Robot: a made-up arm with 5 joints.
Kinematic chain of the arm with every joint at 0, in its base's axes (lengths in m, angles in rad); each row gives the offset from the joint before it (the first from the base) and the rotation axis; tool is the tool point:
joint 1: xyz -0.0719 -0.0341 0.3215 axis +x
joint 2: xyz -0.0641 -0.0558 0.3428 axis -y
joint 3: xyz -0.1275 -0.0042 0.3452 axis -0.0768 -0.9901 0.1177
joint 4: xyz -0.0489 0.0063 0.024 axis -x
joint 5: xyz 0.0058 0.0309 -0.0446 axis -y
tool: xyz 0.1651 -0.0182 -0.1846
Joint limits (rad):
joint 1: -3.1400..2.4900
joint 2: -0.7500..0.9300
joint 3: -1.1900..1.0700
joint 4: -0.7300..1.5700
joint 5: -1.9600..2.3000
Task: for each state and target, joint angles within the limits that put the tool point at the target. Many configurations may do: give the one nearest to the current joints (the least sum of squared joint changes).
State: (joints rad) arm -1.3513 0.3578 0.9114 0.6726 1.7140
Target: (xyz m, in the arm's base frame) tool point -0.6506 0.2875 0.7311
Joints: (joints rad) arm -0.5796 0.7817 1.0700 0.4613 1.8782
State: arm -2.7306 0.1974 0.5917 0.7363 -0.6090
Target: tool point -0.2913 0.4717 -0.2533
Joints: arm -2.8420 0.2827 0.8462 1.3965 -0.3354
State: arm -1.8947 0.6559 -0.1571 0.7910 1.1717
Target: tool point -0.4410 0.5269 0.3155
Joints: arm -1.4052 0.9300 -0.2106 1.3586 1.7863
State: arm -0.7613 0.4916 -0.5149 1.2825 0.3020
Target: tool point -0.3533 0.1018 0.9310
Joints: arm -0.7045 0.7075 -0.4018 1.5483 -0.0249
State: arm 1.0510 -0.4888 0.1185 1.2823 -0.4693
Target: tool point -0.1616 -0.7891 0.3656
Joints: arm 1.0494 -0.3445 0.0797 1.3915 -0.6164
